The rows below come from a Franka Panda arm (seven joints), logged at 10 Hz.
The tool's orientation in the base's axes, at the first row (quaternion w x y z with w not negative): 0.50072 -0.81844 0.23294 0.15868
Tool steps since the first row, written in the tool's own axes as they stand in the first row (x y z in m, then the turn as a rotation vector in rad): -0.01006 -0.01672 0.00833 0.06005 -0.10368 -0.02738; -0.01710 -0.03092 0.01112 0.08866 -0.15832 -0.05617; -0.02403 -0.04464 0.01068 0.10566 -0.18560 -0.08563; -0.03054 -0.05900 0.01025 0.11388 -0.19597 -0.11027; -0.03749 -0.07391 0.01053 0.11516 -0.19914 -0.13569; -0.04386 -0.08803 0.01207 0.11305 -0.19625 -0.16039
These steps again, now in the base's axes. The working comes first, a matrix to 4 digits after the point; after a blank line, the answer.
The tool's axes in the first row as the columns of a matrix, in the base's axes (used below as rounded here):
0.8411 -0.5402 -0.0265
-0.2224 -0.3900 0.8935
-0.4930 -0.7457 -0.4482

0.00035 0.01620 0.01369 0.10724 0.00262 0.05998; 0.00203 0.02580 0.02650 0.16158 -0.00816 0.09953; 0.00362 0.03230 0.04035 0.19140 -0.02763 0.12469; 0.00591 0.03896 0.05446 0.20457 -0.04742 0.13942; 0.00811 0.04657 0.06888 0.20803 -0.06919 0.15254; 0.01034 0.05487 0.08186 0.20535 -0.09191 0.16250
